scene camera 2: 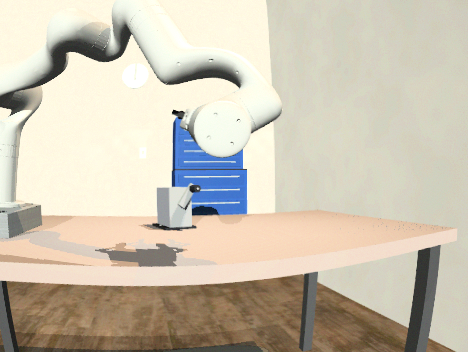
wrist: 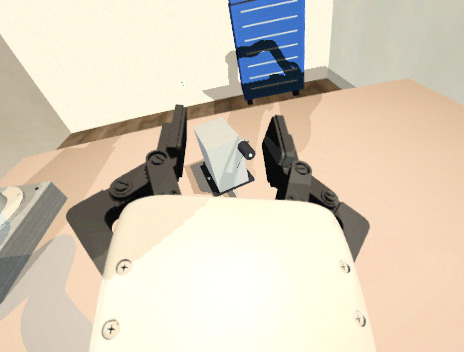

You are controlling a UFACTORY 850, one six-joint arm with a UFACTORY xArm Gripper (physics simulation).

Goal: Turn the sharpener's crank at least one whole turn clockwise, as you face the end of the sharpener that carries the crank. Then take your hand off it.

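Note:
The grey sharpener (scene camera 2: 170, 207) (wrist: 216, 136) stands upright on its dark base plate on the table. Its crank (scene camera 2: 185, 198) (wrist: 233, 164) is on the end facing the arm and slants up to the right, with the black knob (scene camera 2: 195, 188) (wrist: 246, 150) at its upper end. My gripper (scene camera 2: 178, 114) (wrist: 227, 125) is open and empty. It hangs above the sharpener, apart from the crank and knob. In the wrist view the sharpener shows between and beyond the two fingers. In the scene view most of the gripper is hidden behind the arm's round wrist.
The table (scene camera 2: 280, 240) (wrist: 400, 200) extends around the sharpener. The robot's grey base block (scene camera 2: 22, 221) (wrist: 37, 215) is at the left. A blue drawer cabinet (scene camera 2: 210, 172) (wrist: 270, 30) stands behind the table by the wall. The arm's shadow falls on the table.

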